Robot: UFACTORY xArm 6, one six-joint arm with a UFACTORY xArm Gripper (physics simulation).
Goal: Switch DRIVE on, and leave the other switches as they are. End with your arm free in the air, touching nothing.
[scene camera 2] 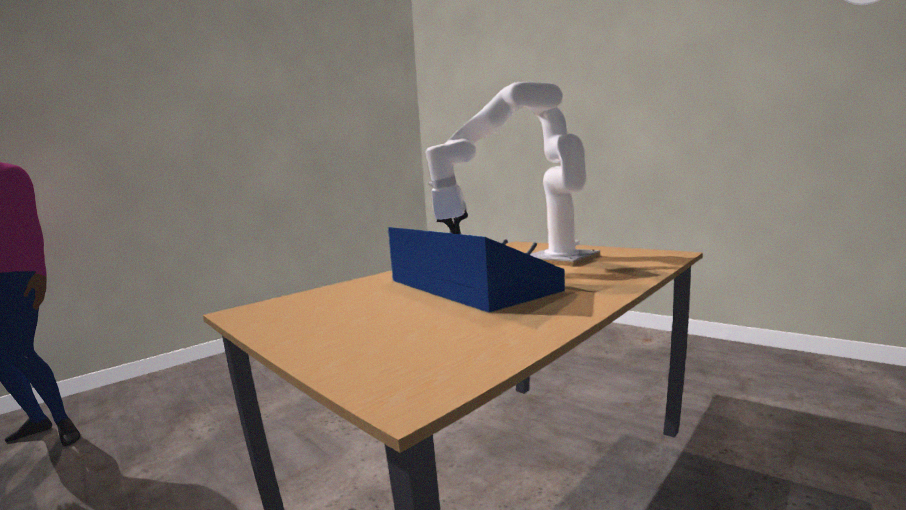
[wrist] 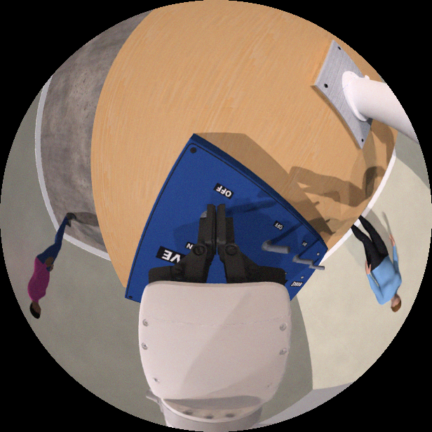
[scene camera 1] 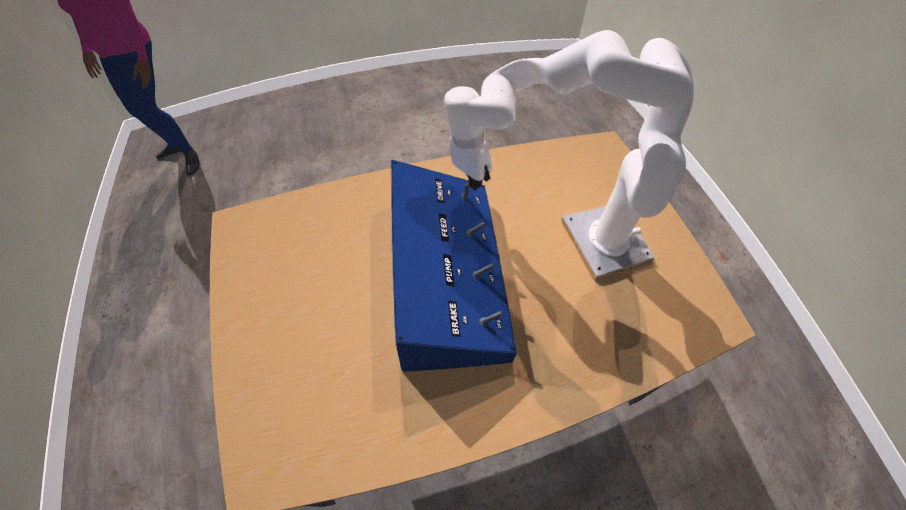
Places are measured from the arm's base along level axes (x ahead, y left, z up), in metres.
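Pixels of known places: gripper, fingertip midpoint: (scene camera 1: 476,186); arm's base at its link origin: (scene camera 2: 562,253) (scene camera 1: 608,238).
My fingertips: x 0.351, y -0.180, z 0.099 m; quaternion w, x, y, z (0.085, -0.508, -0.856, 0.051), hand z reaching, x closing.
Ahead of a thing's pixels: the offset from my fingertips to its top centre. Level surfaces: height alone.
The blue sloped switch panel (scene camera 1: 418,272) (scene camera 2: 437,262) (wrist: 172,200) stands on the table. My gripper (scene camera 1: 474,185) (wrist: 216,213) is shut and empty, low at the DRIVE end. The grey DRIVE lever {dz +0.020, dx +0.028, dy +0.006 m} (scene camera 1: 465,193) (wrist: 203,214) is right beside the fingertips and partly hidden by them; it looks steeper than the other levers, and I cannot tell whether the fingers touch it. The FEED lever {dz +0.010, dx +0.035, dy +0.127 m} (scene camera 1: 476,228) (wrist: 276,247), PUMP lever {dz +0.010, dx +0.054, dy +0.245 m} (scene camera 1: 483,272) and BRAKE lever {dz +0.010, dx +0.074, dy +0.363 m} (scene camera 1: 490,319) lean toward their OFF labels. In scene camera 2 the panel hides the fingertips.
The wooden table {dz -0.120 m} (scene camera 1: 297,285) (scene camera 2: 355,354) (wrist: 165,85) carries the panel and the arm's base plate (scene camera 1: 624,262) (wrist: 332,80). A person in a magenta top (scene camera 1: 114,28) (scene camera 2: 19,221) (wrist: 40,275) is beyond the table. A person in light blue (wrist: 385,272) is on the other side.
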